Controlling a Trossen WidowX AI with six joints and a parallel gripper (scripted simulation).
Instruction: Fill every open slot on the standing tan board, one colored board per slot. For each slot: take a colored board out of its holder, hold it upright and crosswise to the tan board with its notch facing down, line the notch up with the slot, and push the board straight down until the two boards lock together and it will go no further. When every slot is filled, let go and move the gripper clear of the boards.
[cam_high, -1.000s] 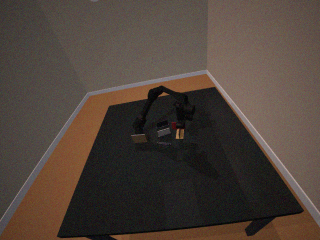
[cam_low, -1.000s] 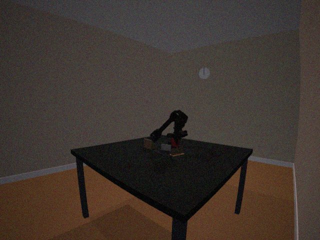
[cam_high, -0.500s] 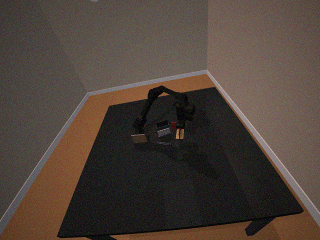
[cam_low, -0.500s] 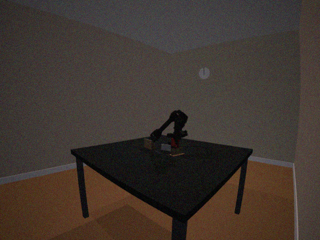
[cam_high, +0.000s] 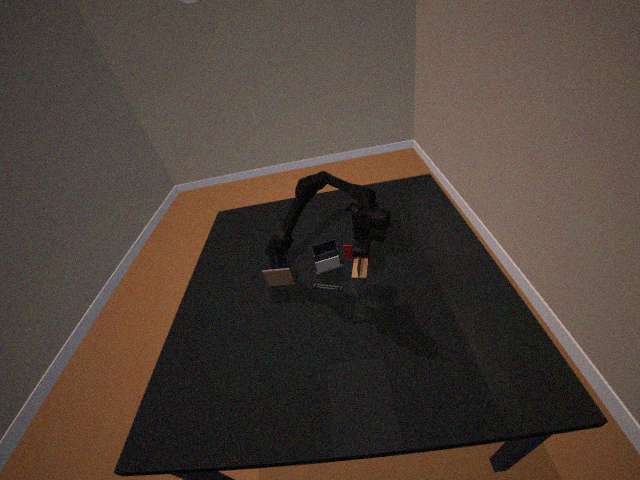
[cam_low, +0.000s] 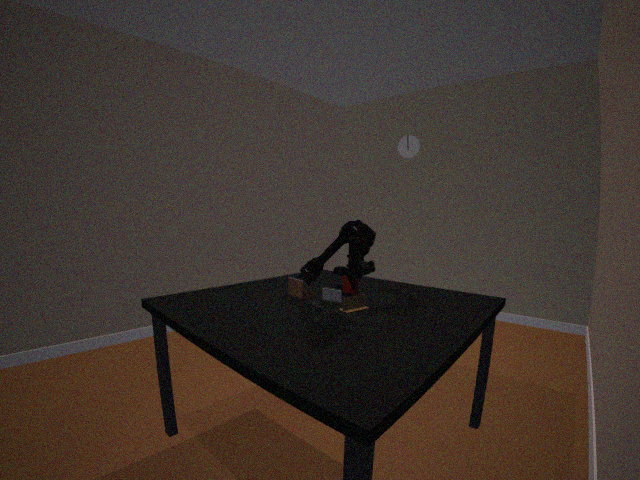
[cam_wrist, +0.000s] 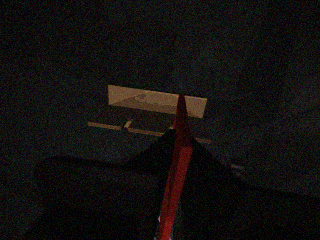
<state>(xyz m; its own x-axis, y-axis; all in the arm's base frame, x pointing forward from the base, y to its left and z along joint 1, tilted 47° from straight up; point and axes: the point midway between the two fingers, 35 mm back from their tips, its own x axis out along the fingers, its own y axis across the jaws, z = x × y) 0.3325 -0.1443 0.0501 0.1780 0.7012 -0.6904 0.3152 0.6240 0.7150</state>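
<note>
The red board lies 3 cm behind my gripper tip and 1 cm to the left of it. Also, from my gripper tip: tan board (7 cm below, 3 cm to the left, 2 cm behind).
</note>
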